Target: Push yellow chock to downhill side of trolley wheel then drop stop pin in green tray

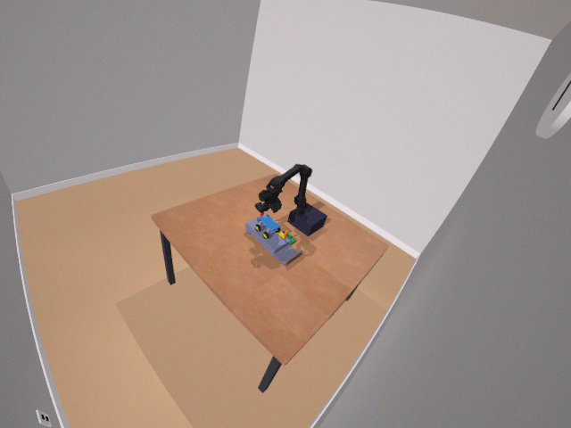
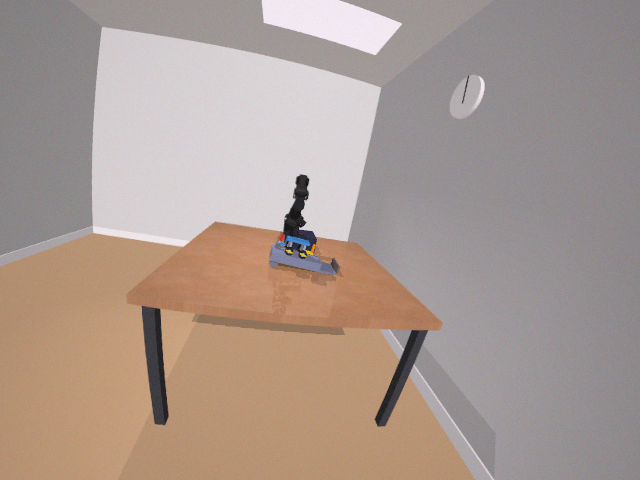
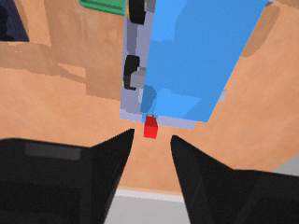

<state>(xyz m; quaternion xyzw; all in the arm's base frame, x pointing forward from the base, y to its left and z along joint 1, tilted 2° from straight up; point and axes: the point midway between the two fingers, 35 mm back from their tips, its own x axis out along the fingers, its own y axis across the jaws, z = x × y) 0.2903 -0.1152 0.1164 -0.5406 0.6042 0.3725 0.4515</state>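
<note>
Now: gripper tip 50 mm above the red-headed stop pin and 20 mm to the left of it. The rest, counted from my gripper tip: blue trolley (70 mm to the left, 60 mm below, 30 mm ahead); then yellow chock (170 mm to the left, 90 mm below, 20 mm behind); then grey ramp (130 mm below, 80 mm to the left, 30 mm ahead).
</note>
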